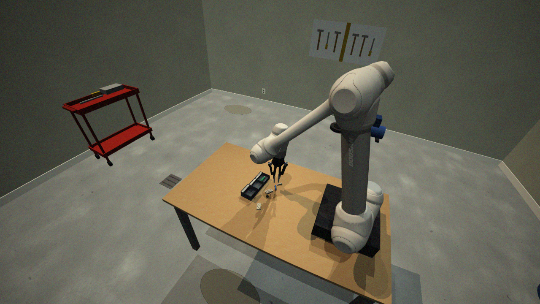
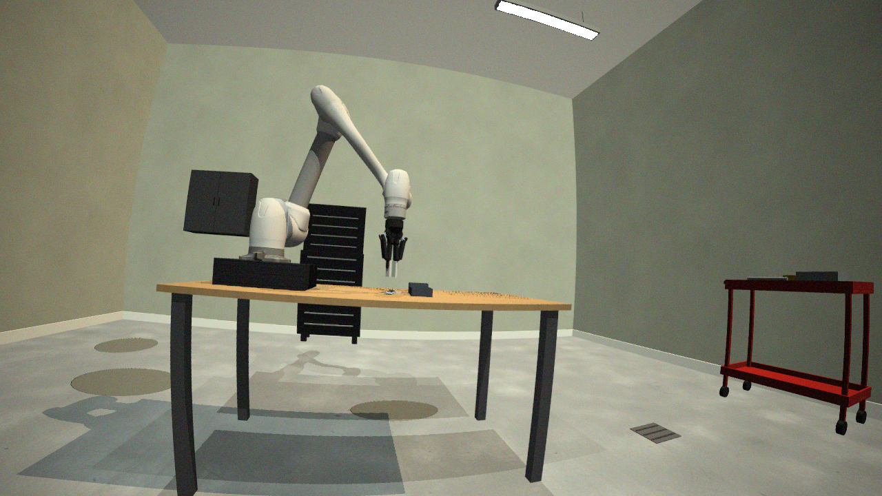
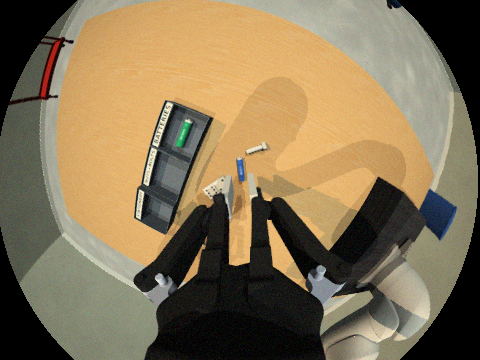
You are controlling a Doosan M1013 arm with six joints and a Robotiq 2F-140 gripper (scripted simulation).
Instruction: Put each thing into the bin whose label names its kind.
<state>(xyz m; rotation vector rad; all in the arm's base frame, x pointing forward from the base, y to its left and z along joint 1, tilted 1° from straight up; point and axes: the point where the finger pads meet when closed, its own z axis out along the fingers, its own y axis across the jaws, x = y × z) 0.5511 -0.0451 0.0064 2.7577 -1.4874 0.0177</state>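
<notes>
My gripper is now 10 cm above the blue battery. Also, from my hand: domino: 10 cm below, 5 cm to the left, 2 cm ahead; then black nut: 10 cm to the left, 10 cm below, 1 cm ahead; then bolt: 10 cm below, 5 cm to the right, 1 cm behind.
</notes>
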